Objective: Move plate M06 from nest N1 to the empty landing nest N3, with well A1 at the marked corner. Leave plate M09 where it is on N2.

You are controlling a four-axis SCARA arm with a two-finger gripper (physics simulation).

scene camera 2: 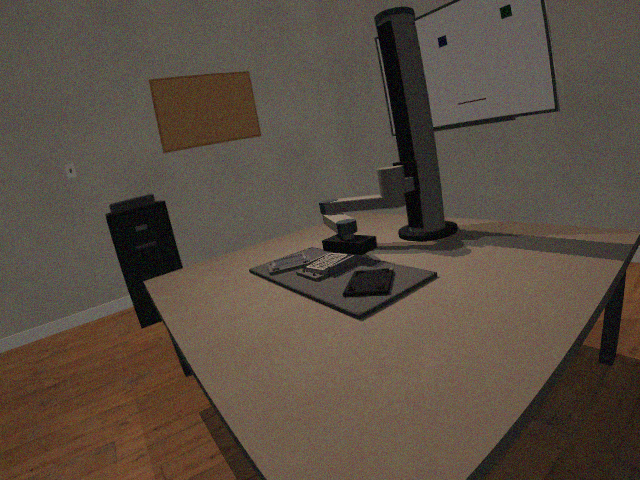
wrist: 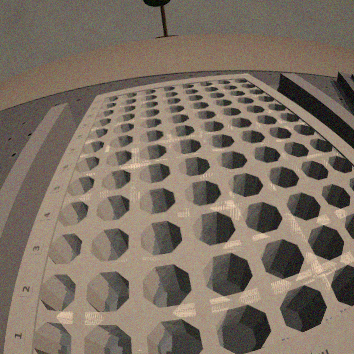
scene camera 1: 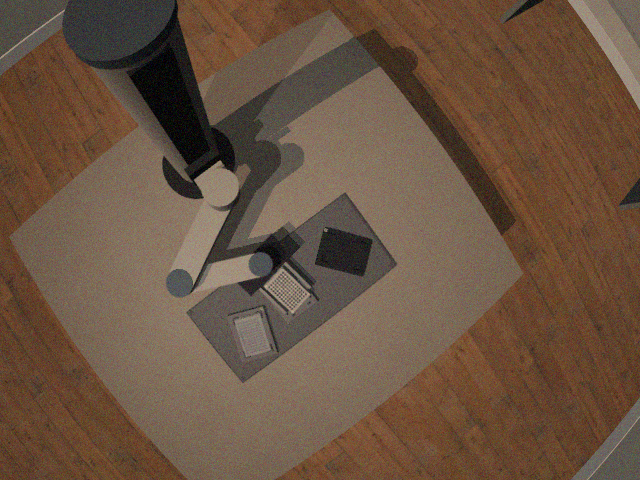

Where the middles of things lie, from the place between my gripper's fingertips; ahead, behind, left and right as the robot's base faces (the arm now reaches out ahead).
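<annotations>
With the white well plate M06 (scene camera 1: 288, 291) as my reference, my hand is 10 mm to the left of it and 50 mm past it. The black nest (scene camera 1: 339, 251) is 210 mm to the left of my hand, 30 mm behind it and 10 mm below it.
</annotations>
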